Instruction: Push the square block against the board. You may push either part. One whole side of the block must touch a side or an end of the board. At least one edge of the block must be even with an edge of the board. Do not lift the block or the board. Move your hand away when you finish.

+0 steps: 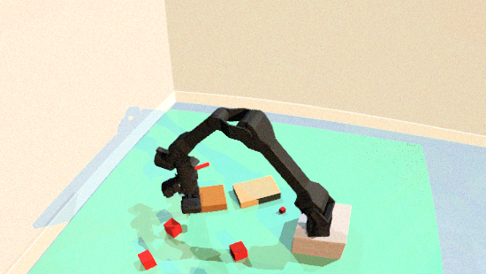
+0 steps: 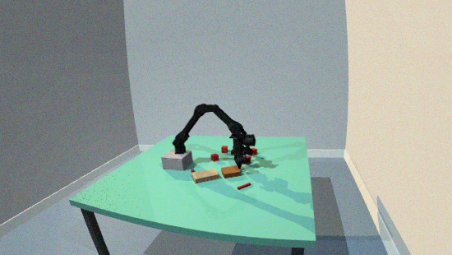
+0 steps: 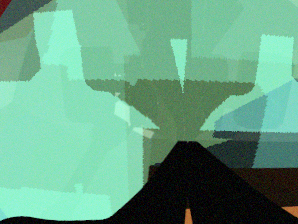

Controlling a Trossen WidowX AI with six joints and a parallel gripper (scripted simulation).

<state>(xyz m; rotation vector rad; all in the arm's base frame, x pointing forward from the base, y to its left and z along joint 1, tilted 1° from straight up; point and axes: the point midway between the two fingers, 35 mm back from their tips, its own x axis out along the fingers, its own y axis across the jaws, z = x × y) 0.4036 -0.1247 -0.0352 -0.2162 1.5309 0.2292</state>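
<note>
Now: gripper tip 50 mm past the orange square block, 50 mm to the left of it and 10 mm below it. Also, from my gripper tip: thin red stick: 30 mm ahead, 220 mm to the right; then red cube: 290 mm behind, 20 mm to the right; then pale tan board: 200 mm behind, 100 mm to the right, 10 mm above.
</note>
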